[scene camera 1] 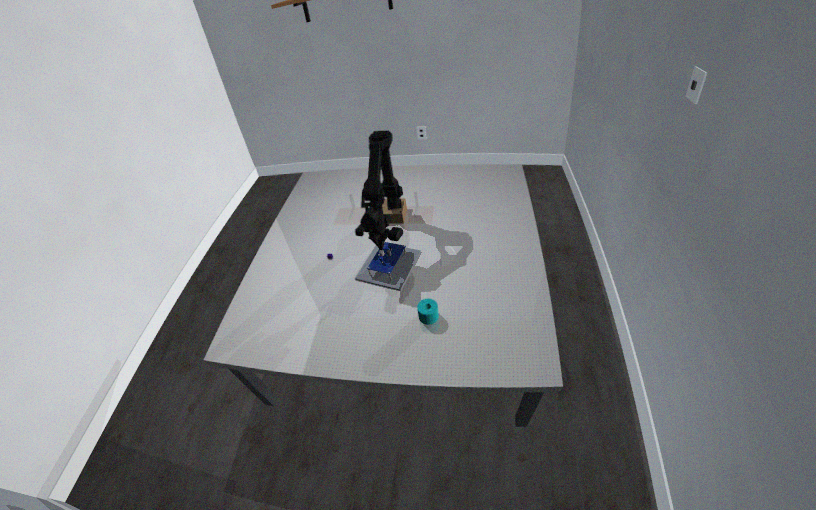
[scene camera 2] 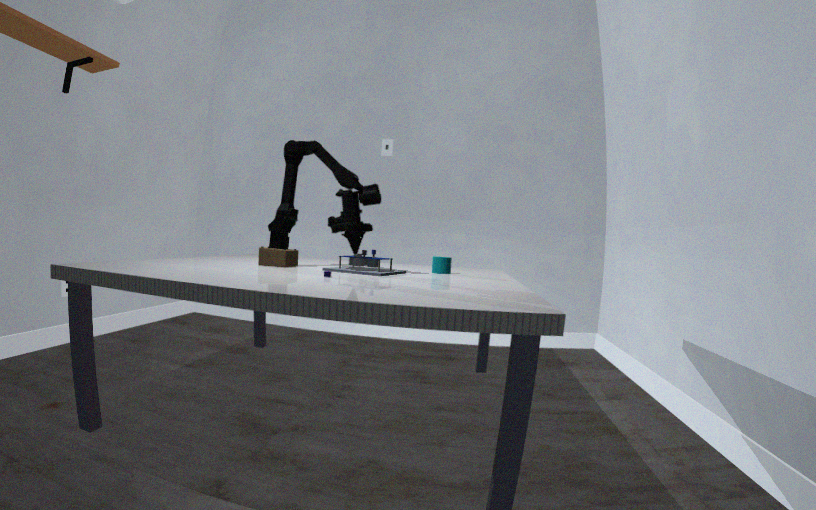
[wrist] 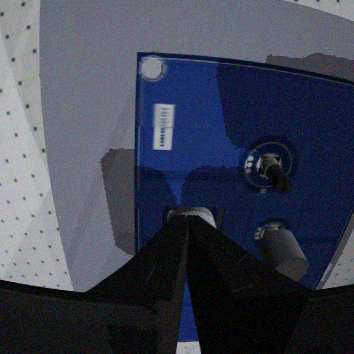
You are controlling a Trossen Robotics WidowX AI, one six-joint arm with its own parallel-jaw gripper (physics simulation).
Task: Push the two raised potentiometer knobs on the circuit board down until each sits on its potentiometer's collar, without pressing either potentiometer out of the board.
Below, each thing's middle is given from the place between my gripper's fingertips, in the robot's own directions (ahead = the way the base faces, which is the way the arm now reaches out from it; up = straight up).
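Potentiometer knob (wrist: 279, 249) seen 30 mm ahead of my hand and 30 mm to the left of it.
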